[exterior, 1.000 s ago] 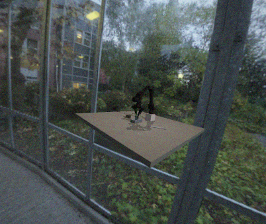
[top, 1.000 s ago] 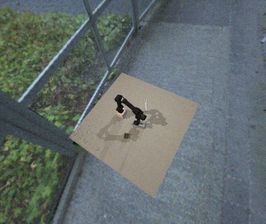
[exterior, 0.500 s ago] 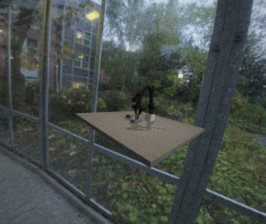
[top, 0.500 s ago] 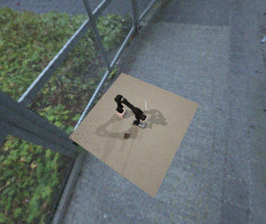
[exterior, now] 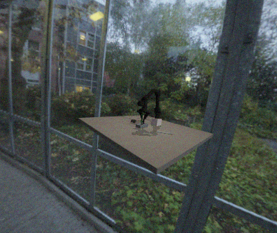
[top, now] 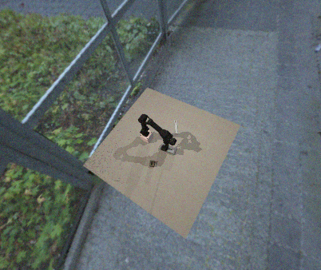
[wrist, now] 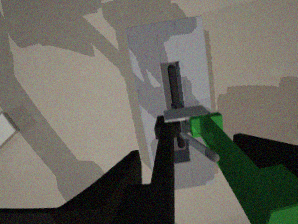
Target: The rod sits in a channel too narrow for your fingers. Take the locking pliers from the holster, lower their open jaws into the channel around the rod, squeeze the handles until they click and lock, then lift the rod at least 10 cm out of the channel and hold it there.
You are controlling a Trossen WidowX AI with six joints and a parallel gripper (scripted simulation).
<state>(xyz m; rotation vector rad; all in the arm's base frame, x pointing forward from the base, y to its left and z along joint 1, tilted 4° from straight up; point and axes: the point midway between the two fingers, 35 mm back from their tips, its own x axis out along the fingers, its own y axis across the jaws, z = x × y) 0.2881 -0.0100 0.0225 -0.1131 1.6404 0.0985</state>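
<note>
The grey block is 90 mm below my gripper tip. The rest, counted from my gripper tip: white bar (320 mm to the left, 100 mm below, 80 mm behind); dark holster (230 mm to the right, 90 mm below, 60 mm behind); dark rod (90 mm below, 10 mm to the right).
</note>
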